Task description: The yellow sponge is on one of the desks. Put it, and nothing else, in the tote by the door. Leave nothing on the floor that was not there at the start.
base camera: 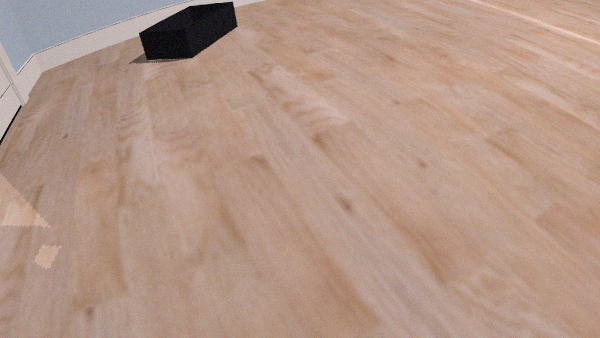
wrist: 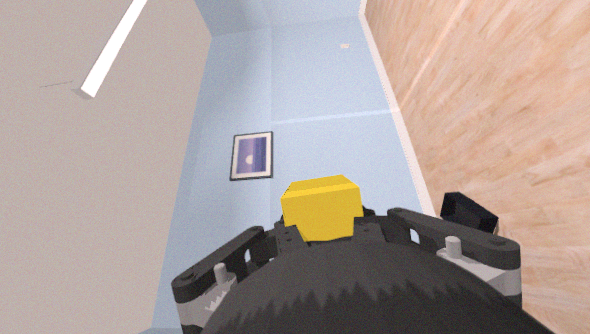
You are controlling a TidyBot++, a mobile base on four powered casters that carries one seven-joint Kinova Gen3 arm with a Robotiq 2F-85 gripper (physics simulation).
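Places are measured from the arm's base along level axes (x ahead, y left, z up), in metres.
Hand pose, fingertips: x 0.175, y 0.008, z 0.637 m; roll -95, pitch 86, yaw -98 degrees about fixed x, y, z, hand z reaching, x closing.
Note:
Each offset is from my fingertips to the top centre of the thing. Level surfaces: height alone.
The yellow sponge {dx -0.029, dy +0.019, dz +0.026 m} (wrist: 322, 212) is held between the fingers of my gripper (wrist: 321, 212) in the wrist view. My gripper is shut on it, and it sticks out beyond the fingertips. The black tote {dx +1.095, dy +0.417, dz -0.934 m} (base camera: 167, 44) (wrist: 467, 214) stands on the floor near the wall, at the upper left in the base camera view and at the right in the wrist view. It is apart from my gripper. The inside bottom of the tote is too dark to make out. My gripper does not show in the base camera view.
The wooden floor {dz -1.034 m} (base camera: 320, 200) (wrist: 510, 110) stretches in front of the tote. A blue wall (base camera: 75, 20) (wrist: 320, 85) with a white baseboard (base camera: 90, 44) runs behind it. Part of a white door frame (base camera: 11, 82) shows at the left edge. A framed picture (wrist: 251, 156) hangs on the wall.

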